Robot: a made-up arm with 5 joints.
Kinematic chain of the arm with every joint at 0, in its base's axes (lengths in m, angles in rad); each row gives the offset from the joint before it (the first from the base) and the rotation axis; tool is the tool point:
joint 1: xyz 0 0 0.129 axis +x
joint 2: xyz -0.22 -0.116 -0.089 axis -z
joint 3: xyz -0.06 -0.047 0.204 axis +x
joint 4: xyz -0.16 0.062 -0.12 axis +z
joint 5: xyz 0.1 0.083 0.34 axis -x
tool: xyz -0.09 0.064 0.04
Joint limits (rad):
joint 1: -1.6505..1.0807
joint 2: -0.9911..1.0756
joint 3: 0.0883..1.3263
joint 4: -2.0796..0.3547
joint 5: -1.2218..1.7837
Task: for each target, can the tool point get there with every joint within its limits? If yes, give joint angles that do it. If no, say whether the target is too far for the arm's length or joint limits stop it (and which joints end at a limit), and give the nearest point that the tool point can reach.
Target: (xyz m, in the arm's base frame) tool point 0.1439 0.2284 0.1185
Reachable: no: joint limits stop it (at a limit: joint 2, joint 3) | nearest point -0.1739 0.3293 0.1139 | short by 0.333 m
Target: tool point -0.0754 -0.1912 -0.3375
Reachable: no: joint limits stop it (at a limit: joint 1, joint 3, joint 4) | nearest point -0.1103 -0.3308 -0.1575 | short by 0.230 m
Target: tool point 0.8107 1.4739 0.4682
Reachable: no: too far | nearest point -0.0985 0.4062 0.4754 | short by 1.402 m
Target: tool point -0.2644 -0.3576 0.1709
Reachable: yes | joints 0.7533 -0.4817 0.4121 -1.7287 1.4574
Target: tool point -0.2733 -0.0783 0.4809
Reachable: yes | joints -0.3391 -0.2715 0.3627 -1.5332 1.0826
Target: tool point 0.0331 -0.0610 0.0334
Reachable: no: joint limits stop it (at a limit: joint 1, joint 2, joint 3) | nearest point -0.0607 -0.2824 -0.0838 | short by 0.268 m
